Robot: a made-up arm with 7 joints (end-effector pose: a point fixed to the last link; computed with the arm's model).
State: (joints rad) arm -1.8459 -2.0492 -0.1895 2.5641 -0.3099 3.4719 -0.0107
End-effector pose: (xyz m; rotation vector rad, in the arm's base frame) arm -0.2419 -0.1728 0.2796 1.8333 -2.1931 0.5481
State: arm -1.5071 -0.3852 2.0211 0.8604 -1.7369 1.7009 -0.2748
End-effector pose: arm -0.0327 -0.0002 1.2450 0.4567 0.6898 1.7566
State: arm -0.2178 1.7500 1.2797 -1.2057 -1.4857 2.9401 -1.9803
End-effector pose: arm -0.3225 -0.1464 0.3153 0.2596 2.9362 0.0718
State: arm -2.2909 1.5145 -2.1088 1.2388 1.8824 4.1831 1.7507
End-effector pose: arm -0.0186 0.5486 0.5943 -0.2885 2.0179 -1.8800
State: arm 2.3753 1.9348 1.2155 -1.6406 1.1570 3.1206 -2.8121
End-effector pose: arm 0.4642 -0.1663 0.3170 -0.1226 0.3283 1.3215
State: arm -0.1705 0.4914 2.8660 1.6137 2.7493 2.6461 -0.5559
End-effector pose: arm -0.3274 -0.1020 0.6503 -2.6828 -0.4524 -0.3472
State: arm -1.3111 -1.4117 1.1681 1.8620 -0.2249 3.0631 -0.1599
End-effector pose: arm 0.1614 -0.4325 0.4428 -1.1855 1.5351 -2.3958
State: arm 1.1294 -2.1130 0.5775 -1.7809 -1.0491 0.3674 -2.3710
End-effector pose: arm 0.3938 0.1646 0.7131 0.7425 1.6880 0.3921
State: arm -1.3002 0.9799 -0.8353 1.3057 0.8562 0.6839 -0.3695
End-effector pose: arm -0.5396 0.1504 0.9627 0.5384 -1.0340 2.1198
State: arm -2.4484 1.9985 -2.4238 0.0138 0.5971 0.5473 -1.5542
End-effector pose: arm 0.5584 0.4891 0.0740 -1.4667 -1.4414 -0.6413
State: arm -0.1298 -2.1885 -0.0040 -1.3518 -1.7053 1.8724 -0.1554
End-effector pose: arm 0.4512 0.0912 0.5260 0.3700 0.9054 1.1906
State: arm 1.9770 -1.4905 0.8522 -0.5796 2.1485 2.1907 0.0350
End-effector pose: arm -0.2209 0.6467 0.5251 -1.2664 1.3959 1.0823
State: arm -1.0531 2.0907 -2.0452 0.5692 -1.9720 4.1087 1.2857
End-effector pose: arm -0.3137 0.4809 0.1790 0.4546 -0.0635 1.2437
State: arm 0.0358 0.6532 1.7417 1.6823 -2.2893 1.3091 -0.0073
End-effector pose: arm -0.4829 0.2318 0.6158 -1.1137 1.2717 1.4178
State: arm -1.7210 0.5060 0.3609 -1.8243 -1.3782 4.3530 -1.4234
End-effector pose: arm -0.2179 0.2462 0.6573 1.1550 -0.2144 1.5931
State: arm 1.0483 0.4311 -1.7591 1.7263 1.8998 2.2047 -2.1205
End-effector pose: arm 0.1491 -0.2847 0.6655 2.0105 -1.3182 1.0313
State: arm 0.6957 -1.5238 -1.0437 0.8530 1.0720 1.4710 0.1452
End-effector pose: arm 0.7253 0.0824 0.5277 2.6418 -0.1661 1.6528
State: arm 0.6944 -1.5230 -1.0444 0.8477 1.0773 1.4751 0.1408
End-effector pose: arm 0.7250 0.0822 0.5289 2.6396 -0.1635 1.6646
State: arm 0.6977 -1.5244 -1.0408 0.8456 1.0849 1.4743 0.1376
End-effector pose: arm 0.7247 0.0840 0.5262 2.6490 -0.1643 1.6641
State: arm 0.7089 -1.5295 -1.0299 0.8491 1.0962 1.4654 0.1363
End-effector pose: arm 0.7242 0.0893 0.5171 -2.6708 0.1696 -1.6380
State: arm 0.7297 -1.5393 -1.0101 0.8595 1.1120 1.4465 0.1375
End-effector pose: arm 0.7231 0.0988 0.4998 -2.6897 0.1790 -1.5693
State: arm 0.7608 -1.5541 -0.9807 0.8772 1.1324 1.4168 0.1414
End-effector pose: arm 0.7203 0.1129 0.4737 -2.7210 0.1925 -1.4647
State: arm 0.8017 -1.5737 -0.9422 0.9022 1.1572 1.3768 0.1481
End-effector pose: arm 0.7143 0.1312 0.4386 -2.7628 0.2094 -1.3259
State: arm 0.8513 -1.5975 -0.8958 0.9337 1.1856 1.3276 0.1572
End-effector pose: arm 0.7034 0.1526 0.3957 -2.8125 0.2275 -1.1568
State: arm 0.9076 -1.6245 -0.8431 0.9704 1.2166 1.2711 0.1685
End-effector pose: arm 0.6861 0.1756 0.3468 -2.8662 0.2461 -0.9639
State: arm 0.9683 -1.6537 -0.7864 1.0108 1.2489 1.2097 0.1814
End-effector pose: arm 0.6616 0.1978 0.2946 -2.9208 0.2644 -0.7556
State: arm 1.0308 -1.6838 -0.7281 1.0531 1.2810 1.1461 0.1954
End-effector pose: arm 0.6302 0.2174 0.2420 -2.9730 0.2825 -0.5415
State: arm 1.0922 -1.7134 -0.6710 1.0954 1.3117 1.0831 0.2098
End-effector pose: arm 0.5939 0.2323 0.1925 -3.0205 0.3011 -0.3316
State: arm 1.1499 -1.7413 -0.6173 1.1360 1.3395 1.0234 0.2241
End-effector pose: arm 0.5554 0.2418 0.1484 -3.0620 0.3205 -0.1346
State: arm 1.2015 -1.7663 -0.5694 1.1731 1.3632 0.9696 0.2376
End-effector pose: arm 0.5178 0.2463 0.1116 -3.0970 0.3403 0.0408
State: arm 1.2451 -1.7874 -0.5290 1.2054 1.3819 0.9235 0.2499
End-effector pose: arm 0.4843 0.2467 0.0829 3.1054 -0.3573 -0.1877
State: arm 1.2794 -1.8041 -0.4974 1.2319 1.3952 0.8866 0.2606
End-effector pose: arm 0.4570 0.2447 0.0619 3.0619 -0.3671 -0.2972
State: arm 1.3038 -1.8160 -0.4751 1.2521 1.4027 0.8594 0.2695
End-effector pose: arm 0.4373 0.2418 0.0480 3.0244 -0.3745 -0.3722
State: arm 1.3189 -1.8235 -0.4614 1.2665 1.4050 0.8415 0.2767
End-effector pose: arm 0.4251 0.2390 0.0399 2.9960 -0.3800 -0.4176
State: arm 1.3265 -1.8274 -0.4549 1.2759 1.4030 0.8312 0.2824
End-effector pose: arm 0.4191 0.2368 0.0362 2.9769 -0.3832 -0.4402
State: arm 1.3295 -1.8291 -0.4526 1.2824 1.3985 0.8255 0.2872
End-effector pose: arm 0.4168 0.2351 0.0349 2.9637 -0.3852 -0.4498
